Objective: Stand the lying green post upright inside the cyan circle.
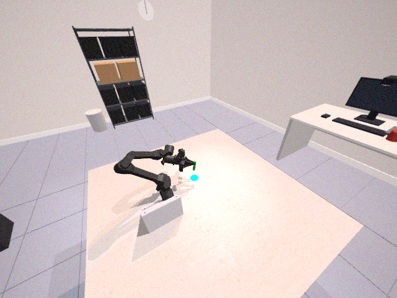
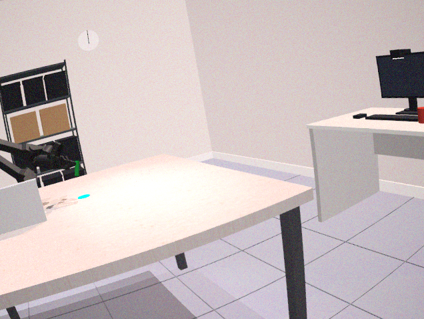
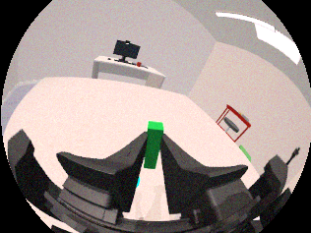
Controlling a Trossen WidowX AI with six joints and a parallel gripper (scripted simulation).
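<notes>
The cyan circle lies 1 cm to the left of my gripper tip and 15 cm below it. From my gripper tip the other things lie so: green post: 2 cm below.
</notes>
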